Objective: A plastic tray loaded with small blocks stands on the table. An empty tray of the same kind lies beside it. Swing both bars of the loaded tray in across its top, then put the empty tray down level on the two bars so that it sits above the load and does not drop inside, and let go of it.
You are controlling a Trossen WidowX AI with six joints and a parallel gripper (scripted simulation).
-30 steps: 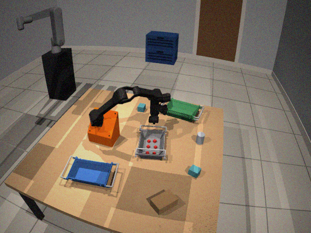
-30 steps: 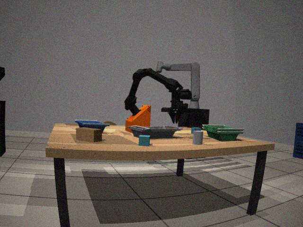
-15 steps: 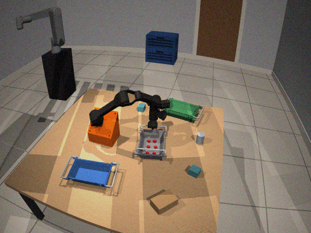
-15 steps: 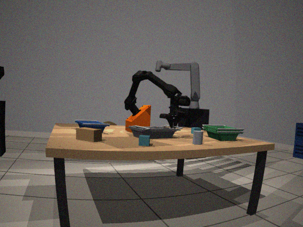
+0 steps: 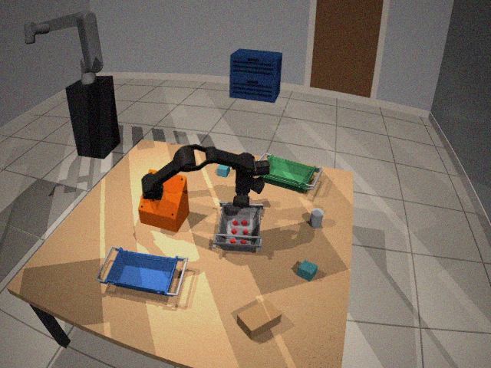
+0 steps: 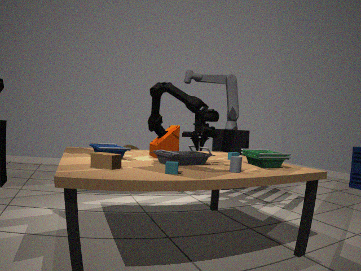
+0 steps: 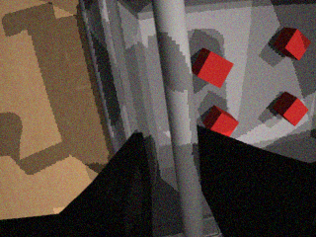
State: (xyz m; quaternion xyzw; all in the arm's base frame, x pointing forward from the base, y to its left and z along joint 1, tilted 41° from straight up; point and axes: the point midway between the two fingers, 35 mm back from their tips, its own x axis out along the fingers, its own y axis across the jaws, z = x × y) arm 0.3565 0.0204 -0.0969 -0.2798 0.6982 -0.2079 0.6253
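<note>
Now: gripper tip 280 mm past the blue tray, 440 mm to the left of it and 20 mm above it. Round my gripper tip: tan box: 170 mm ahead, 530 mm to the right, 40 mm below; grey cylinder: 320 mm ahead, 30 mm to the left, 30 mm below.
</note>
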